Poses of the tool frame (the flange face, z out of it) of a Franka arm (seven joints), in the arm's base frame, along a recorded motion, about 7 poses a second.
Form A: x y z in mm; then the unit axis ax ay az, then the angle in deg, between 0 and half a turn.
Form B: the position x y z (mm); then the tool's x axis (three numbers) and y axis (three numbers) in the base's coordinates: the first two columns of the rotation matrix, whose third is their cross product. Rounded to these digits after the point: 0 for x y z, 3 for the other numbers.
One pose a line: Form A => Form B
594, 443, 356, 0.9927, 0.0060, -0.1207, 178.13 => 594, 443, 356, 0.971, 0.008, -0.240, 0.016, -0.999, 0.031
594, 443, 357, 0.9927, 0.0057, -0.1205, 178.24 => 594, 443, 357, 0.971, 0.008, -0.239, 0.015, -0.999, 0.029
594, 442, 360, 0.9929, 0.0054, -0.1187, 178.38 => 594, 442, 360, 0.972, 0.007, -0.236, 0.014, -1.000, 0.027
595, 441, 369, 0.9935, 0.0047, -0.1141, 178.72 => 595, 441, 369, 0.974, 0.007, -0.227, 0.012, -1.000, 0.021
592, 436, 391, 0.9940, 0.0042, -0.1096, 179.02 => 592, 436, 391, 0.976, 0.006, -0.218, 0.010, -1.000, 0.016
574, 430, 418, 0.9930, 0.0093, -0.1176, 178.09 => 574, 430, 418, 0.972, 0.015, -0.234, 0.022, -0.999, 0.031
